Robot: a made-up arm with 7 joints.
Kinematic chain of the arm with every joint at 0, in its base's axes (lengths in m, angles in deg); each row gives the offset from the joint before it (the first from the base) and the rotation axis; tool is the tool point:
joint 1: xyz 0 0 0.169 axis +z
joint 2: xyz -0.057 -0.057 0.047 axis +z
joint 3: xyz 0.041 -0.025 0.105 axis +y
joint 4: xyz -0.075 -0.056 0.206 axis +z
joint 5: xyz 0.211 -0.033 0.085 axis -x
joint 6: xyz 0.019 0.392 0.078 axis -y
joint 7: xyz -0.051 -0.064 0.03 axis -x
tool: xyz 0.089 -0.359 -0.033
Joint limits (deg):
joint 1: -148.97..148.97
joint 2: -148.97..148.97
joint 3: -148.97..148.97
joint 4: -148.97..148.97
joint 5: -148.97..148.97
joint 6: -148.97..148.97
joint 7: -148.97..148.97
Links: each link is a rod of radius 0.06 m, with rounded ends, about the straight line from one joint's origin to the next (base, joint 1, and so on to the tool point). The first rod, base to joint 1, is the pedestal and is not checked.
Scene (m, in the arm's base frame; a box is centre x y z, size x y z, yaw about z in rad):
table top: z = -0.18
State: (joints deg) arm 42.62 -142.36 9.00 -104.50 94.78 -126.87 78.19
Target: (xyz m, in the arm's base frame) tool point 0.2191 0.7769 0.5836
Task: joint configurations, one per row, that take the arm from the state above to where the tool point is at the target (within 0.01 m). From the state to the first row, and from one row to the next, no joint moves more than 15 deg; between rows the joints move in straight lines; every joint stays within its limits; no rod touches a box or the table.
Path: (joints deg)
1: 54.44 -133.91 22.82 -107.76 100.80 -129.33 80.39
2: 66.25 -125.46 36.63 -111.01 106.82 -131.78 82.59
3: 78.07 -117.02 50.45 -114.27 112.84 -134.24 84.79
4: 89.89 -108.57 64.26 -117.52 118.86 -136.69 86.99
5: 101.70 -100.12 78.08 -120.78 124.89 -139.15 89.19
6: 113.52 -91.67 91.89 -124.03 130.91 -141.60 91.39
7: 125.34 -83.23 105.71 -127.29 136.93 -144.06 93.58
8: 137.15 -74.78 119.52 -130.54 142.95 -146.51 95.78
9: 148.97 -66.33 133.34 -133.80 148.97 -148.97 97.98

